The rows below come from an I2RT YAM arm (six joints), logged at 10 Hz.
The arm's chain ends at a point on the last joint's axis. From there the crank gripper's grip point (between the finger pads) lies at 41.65 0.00 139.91 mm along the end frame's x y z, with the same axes.
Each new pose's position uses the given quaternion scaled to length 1; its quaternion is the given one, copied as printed.
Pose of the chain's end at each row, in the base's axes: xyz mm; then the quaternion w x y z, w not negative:
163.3 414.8 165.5 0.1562 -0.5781 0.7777 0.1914
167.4 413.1 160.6 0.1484 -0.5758 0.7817 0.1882
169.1 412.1 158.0 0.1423 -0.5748 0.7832 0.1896
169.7 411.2 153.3 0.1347 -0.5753 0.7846 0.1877
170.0 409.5 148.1 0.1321 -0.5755 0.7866 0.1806
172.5 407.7 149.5 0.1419 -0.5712 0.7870 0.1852
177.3 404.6 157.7 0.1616 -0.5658 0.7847 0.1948
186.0 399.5 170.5 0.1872 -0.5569 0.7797 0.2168
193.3 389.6 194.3 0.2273 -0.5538 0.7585 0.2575
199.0 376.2 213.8 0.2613 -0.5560 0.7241 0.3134
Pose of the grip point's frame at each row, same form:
154.5 446.8 23.3 0.1562 -0.5781 0.7777 0.1914
157.3 443.0 18.1 0.1484 -0.5758 0.7817 0.1882
157.3 441.3 15.5 0.1423 -0.5748 0.7832 0.1896
156.5 438.6 10.5 0.1347 -0.5753 0.7846 0.1877
157.4 434.8 4.9 0.1321 -0.5755 0.7866 0.1806
161.4 435.9 6.7 0.1419 -0.5712 0.7870 0.1852
169.1 438.6 16.0 0.1616 -0.5658 0.7847 0.1948
180.2 443.2 31.3 0.1872 -0.5569 0.7797 0.2168
189.8 449.4 61.2 0.2273 -0.5538 0.7585 0.2575
193.0 453.6 90.2 0.2613 -0.5560 0.7241 0.3134

